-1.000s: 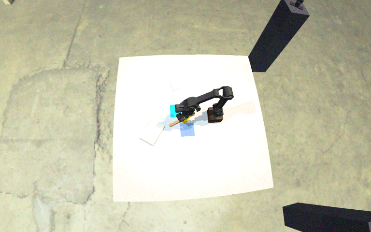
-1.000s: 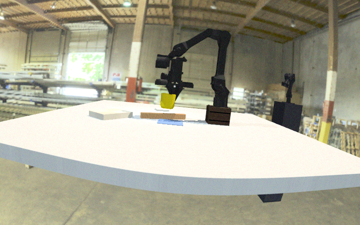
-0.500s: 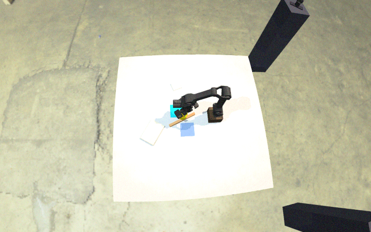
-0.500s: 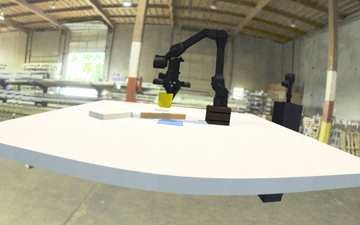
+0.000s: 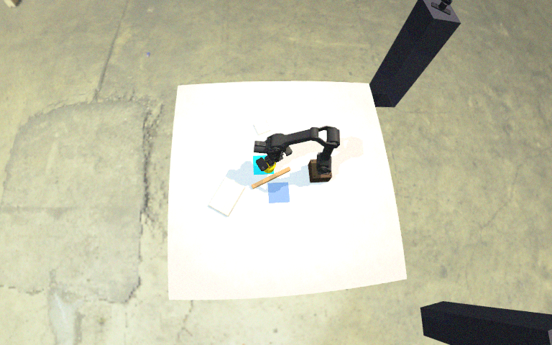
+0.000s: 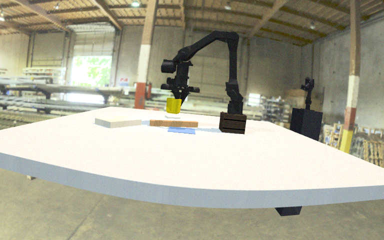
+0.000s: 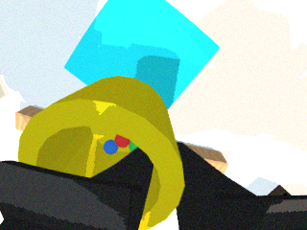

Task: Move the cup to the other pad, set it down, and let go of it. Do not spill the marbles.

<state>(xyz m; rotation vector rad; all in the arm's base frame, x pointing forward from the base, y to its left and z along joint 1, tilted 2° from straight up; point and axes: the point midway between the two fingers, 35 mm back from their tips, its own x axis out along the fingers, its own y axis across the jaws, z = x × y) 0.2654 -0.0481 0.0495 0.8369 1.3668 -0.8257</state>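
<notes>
Now: gripper tip 100 mm above the cyan pad, 50 mm short of it and 30 mm to the left of it. The rest, counted from my gripper tip: yellow cup: 20 mm ahead, 10 mm to the left; wooden bar: 90 mm below, 60 mm to the left, 10 mm ahead; pale blue pad: 140 mm to the left, 100 mm below, 20 mm behind.
</notes>
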